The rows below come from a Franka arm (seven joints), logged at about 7 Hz.
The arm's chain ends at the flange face. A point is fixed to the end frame.
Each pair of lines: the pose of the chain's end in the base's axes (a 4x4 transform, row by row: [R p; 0 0 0 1], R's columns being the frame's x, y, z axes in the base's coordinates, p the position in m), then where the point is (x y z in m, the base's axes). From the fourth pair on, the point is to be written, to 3 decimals.
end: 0.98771, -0.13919, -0.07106, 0.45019; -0.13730, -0.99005, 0.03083, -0.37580; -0.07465, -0.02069, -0.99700, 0.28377; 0, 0, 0, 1
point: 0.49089 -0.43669 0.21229
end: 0.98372, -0.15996, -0.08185, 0.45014; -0.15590, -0.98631, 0.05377, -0.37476; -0.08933, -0.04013, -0.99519, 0.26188; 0, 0, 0, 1
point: 0.48875 -0.43492 0.18863
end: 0.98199, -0.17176, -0.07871, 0.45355; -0.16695, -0.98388, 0.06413, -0.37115; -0.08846, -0.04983, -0.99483, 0.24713; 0, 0, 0, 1
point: 0.49161 -0.43108 0.17341
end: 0.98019, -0.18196, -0.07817, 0.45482; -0.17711, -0.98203, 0.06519, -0.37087; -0.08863, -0.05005, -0.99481, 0.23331; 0, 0, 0, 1
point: 0.492 -0.431 0.160
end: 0.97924, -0.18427, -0.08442, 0.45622; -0.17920, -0.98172, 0.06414, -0.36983; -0.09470, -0.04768, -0.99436, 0.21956; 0, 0, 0, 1
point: 0.493 -0.430 0.146
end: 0.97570, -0.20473, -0.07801, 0.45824; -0.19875, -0.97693, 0.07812, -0.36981; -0.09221, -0.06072, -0.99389, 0.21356; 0, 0, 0, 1
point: 0.494 -0.430 0.139
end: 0.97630, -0.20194, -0.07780, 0.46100; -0.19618, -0.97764, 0.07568, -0.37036; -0.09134, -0.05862, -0.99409, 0.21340; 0, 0, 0, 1
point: 0.497 -0.431 0.139
